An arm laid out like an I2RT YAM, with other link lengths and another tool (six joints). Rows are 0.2 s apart.
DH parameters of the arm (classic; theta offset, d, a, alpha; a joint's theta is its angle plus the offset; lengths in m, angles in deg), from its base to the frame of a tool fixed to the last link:
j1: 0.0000 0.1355 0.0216 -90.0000
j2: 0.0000 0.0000 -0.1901 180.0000
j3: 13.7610 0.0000 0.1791 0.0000
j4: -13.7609 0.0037 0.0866 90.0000
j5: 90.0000 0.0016 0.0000 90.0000
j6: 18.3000 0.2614 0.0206 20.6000
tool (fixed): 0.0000 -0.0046 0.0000 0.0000
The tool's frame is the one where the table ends.
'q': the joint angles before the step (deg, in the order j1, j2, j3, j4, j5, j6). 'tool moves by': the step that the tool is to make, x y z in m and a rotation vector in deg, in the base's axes. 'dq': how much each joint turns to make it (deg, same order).
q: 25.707, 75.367, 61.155, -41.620, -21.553, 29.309
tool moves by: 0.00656, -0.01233, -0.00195, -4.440, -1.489, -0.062
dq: 1.012, 1.310, 2.982, -2.884, 4.461, -1.770
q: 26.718, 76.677, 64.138, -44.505, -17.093, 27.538
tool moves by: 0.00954, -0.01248, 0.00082, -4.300, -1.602, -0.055
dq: 0.626, 1.945, 3.746, -2.829, 4.212, -1.936
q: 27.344, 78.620, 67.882, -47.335, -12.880, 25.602
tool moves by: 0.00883, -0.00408, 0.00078, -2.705, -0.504, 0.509
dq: 0.427, 3.383, 4.407, -2.130, 2.204, -1.471
